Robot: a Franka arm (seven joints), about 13 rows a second.
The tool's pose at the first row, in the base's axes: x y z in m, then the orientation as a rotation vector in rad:
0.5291 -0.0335 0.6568 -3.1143 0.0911 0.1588
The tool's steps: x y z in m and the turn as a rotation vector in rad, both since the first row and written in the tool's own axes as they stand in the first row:
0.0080 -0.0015 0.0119 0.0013 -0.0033 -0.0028
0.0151 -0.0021 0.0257 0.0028 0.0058 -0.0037
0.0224 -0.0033 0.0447 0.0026 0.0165 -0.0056
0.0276 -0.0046 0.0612 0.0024 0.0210 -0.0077
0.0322 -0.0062 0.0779 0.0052 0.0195 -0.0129
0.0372 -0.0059 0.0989 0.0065 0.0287 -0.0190
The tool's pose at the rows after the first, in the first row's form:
0.5359 -0.0322 0.6442 -3.1126 0.0867 0.1638
0.5416 -0.0316 0.6297 -3.1121 0.0856 0.1494
0.5470 -0.0304 0.6101 -3.1133 0.0828 0.1328
0.5506 -0.0290 0.5932 -3.1139 0.0796 0.1258
0.5536 -0.0272 0.5761 -3.1110 0.0716 0.1278
0.5564 -0.0273 0.5547 -3.1104 0.0624 0.1132

